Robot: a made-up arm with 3 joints.
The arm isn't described. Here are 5 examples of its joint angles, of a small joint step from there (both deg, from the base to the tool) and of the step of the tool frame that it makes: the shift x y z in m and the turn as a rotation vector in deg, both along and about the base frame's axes.
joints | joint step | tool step
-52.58 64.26 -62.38 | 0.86 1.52 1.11 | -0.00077 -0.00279 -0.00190 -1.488 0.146 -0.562
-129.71 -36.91 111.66 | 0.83 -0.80 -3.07 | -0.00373 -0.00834 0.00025 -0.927 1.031 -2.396
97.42 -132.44 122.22 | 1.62 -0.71 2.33 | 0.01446 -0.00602 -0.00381 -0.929 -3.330 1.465
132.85 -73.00 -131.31 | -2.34 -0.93 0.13 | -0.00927 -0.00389 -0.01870 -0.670 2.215 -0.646
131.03 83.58 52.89 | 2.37 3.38 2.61 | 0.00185 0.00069 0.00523 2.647 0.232 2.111
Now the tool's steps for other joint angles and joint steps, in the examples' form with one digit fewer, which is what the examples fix.
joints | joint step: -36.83 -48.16 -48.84 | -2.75 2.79 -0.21
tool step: 0.0004 0.0011 0.0152 -1.61 2.90 -2.28
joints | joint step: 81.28 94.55 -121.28 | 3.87 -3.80 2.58
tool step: 0.0073 0.0150 0.0071 -3.76 -1.29 0.57
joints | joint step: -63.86 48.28 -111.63 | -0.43 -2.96 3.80
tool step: -0.0110 0.0008 0.0120 1.52 3.20 3.63
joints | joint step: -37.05 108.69 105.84 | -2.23 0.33 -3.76
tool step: -0.0015 0.0029 0.0086 -1.16 -1.33 0.49
